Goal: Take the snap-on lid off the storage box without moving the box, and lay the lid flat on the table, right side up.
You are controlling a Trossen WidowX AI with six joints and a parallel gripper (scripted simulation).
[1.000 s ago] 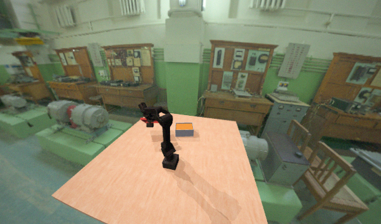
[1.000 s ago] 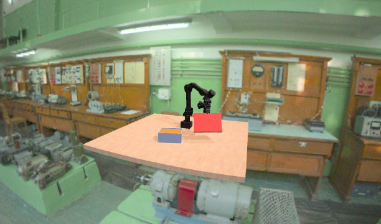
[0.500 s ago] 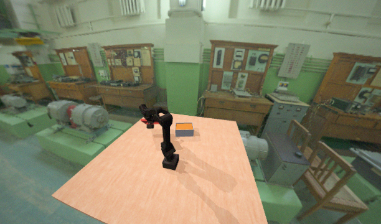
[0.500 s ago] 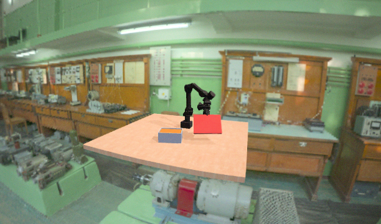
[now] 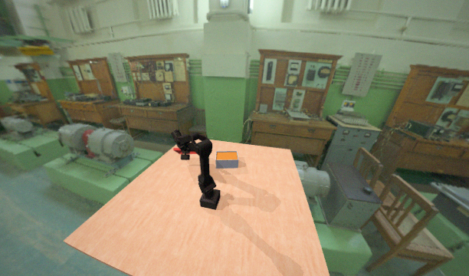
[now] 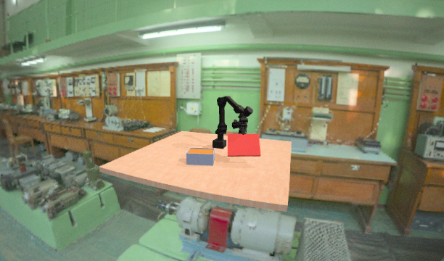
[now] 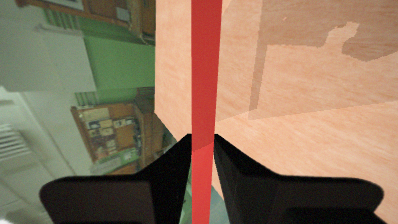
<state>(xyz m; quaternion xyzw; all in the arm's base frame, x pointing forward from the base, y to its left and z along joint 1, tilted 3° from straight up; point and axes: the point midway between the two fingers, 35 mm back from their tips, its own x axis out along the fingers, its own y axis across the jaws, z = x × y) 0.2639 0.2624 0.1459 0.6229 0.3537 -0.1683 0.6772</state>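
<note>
My gripper tip is 6 cm short of the red lid, 2 cm to the right of it and 5 cm above it. The rest, counted from my gripper tip: storage box 15 cm ahead, 28 cm to the right, 15 cm below.
</note>
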